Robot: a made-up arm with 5 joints.
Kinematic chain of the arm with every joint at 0, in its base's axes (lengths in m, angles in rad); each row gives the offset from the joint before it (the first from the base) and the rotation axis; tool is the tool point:
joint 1: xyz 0 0 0.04 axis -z
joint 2: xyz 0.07 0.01 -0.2 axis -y
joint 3: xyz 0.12 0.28 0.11 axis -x
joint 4: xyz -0.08 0 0.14 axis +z
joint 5: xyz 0.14 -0.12 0 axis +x
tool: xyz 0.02 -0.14 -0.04
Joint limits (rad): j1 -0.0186..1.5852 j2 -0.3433..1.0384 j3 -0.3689..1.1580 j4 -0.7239..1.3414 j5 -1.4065..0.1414
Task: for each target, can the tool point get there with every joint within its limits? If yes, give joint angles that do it. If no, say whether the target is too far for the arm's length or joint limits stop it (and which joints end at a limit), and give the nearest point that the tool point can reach.
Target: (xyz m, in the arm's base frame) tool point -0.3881 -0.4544 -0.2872
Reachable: no: joint limits stop it (at a limit: joint 1, joint 2, joint 3) | nearest point -0.0182 -0.2989 -0.0873 | short by 0.448 m
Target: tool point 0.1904 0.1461 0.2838
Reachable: yes | joints 0.1738 0.4269 0.3364 0.3041 -0.7342
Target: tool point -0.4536 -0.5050 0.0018
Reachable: no: joint limits stop it (at a limit: joint 1, joint 2, joint 3) | nearest point -0.0336 -0.3080 -0.0088 | short by 0.464 m
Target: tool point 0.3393 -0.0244 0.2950
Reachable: yes | joints 1.3618 0.6192 1.0107 0.3658 -0.4308
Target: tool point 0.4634 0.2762 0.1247
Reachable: yes | joints 0.2246 0.1021 0.6947 0.9398 -0.4219
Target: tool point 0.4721 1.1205 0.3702
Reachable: no: too far | nearest point 0.2696 0.5679 0.1034 | short by 0.646 m
